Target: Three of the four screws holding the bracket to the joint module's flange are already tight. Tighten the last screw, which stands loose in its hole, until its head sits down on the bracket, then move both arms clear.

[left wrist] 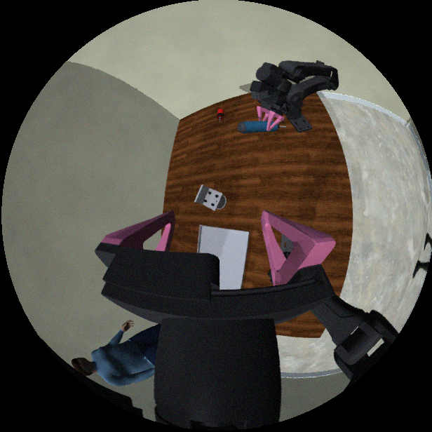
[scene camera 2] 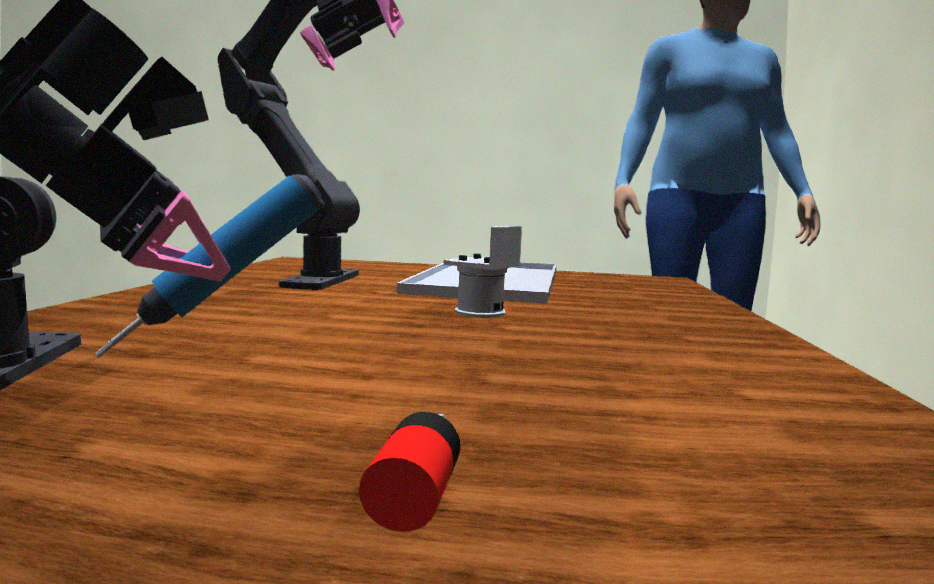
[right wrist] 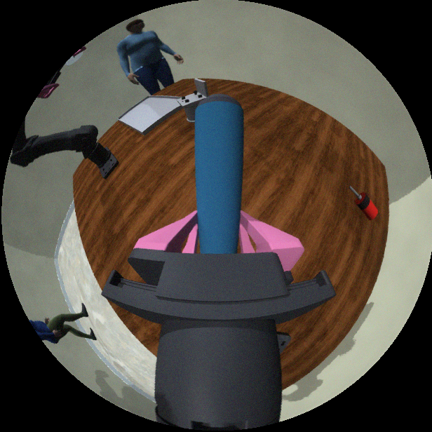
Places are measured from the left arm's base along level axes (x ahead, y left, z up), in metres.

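Where they show: left gripper, fingertip midpoint: [scene camera 2: 361, 50]; right gripper, fingertip midpoint: [scene camera 2: 221, 269]; left arm's base, link origin: [scene camera 2: 322, 280].
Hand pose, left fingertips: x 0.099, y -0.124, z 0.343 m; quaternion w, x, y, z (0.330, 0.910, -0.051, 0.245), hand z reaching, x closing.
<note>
Things, the pixels of their top centre, and the offset from my left fingertips. "*": a spot on its surface instead.
- grey joint module, top centre: [scene camera 2: 482, 262] dx +0.188, dy -0.079, dz -0.280 m
- blue screwdriver, surface spot: [scene camera 2: 247, 234] * dx +0.014, dy -0.350, dz -0.239 m
- grey tray, surface spot: [scene camera 2: 427, 292] * dx +0.098, dy +0.032, dz -0.339 m
- black screwdriver, top centre: [scene camera 2: 423, 417] dx +0.212, dy -0.554, dz -0.309 m
The grey joint module [scene camera 2: 480, 292] [left wrist: 222, 202] [right wrist: 190, 115] stands upright on the table. The light grey bracket [scene camera 2: 506, 246] [left wrist: 200, 194] [right wrist: 201, 88] lies on its flange, its plate upright at one side. Dark screw heads [scene camera 2: 476, 256] show on it; which one is loose I cannot tell. My right gripper [scene camera 2: 223, 268] [left wrist: 263, 128] [right wrist: 218, 214] is shut on the blue screwdriver [scene camera 2: 247, 234] [left wrist: 252, 127] [right wrist: 219, 160], tilted above the table, its bit pointing down and away from the module. My left gripper [scene camera 2: 366, 51] [left wrist: 217, 214] [right wrist: 64, 71] is open and empty, high above the table.
A grey tray [scene camera 2: 427, 292] [left wrist: 230, 255] [right wrist: 150, 112] lies close behind the module in the scene view. A red and black screwdriver [scene camera 2: 406, 475] [left wrist: 220, 113] [right wrist: 367, 206] lies on the table in the scene view's foreground. A person [scene camera 2: 716, 123] stands beyond the table.
</note>
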